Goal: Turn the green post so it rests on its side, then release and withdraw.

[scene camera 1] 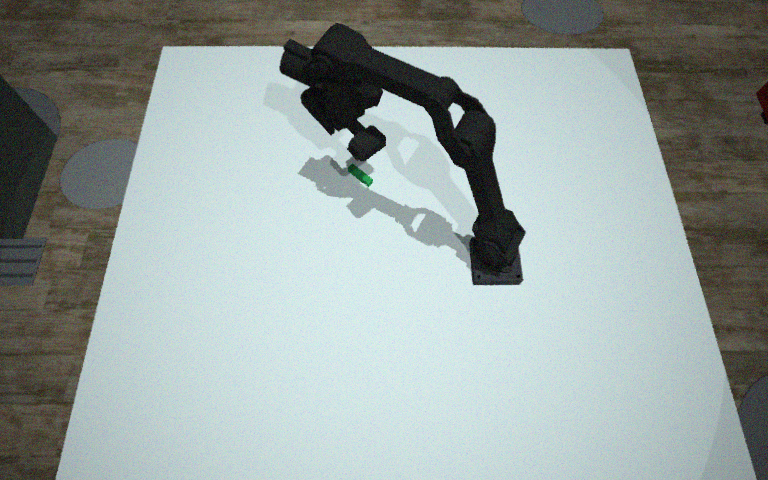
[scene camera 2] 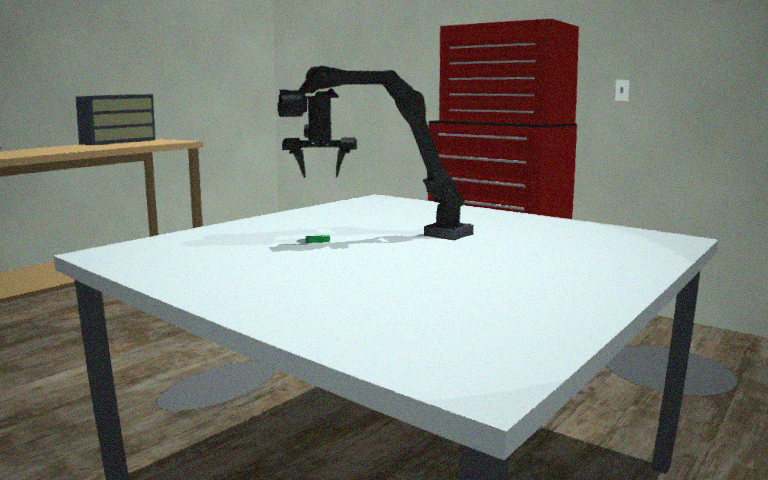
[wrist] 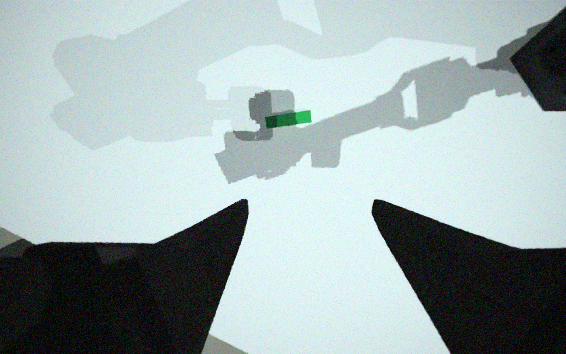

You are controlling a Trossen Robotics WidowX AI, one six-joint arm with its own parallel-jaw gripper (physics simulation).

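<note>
The green post [scene camera 1: 360,175] [scene camera 2: 317,238] [wrist: 288,119] lies on its side on the white table [scene camera 1: 396,367] [scene camera 2: 368,294]. It is partly in the arm's shadow. My gripper [scene camera 2: 321,176] [wrist: 309,205] is open and empty, with its two fingers pointing down and wide apart. It hangs well above the table and the post, touching neither. In the wrist view the post lies beyond the fingertips, a little to the left of the middle. In scene camera 1 the fingertips are hidden behind the gripper's own body.
The arm's base [scene camera 1: 497,268] [scene camera 2: 448,230] stands on the table, to the right of the post in both scene views. A red drawer cabinet [scene camera 2: 498,101] stands behind the table. A wooden bench [scene camera 2: 175,146] with a small drawer box [scene camera 2: 121,118] stands at the back left.
</note>
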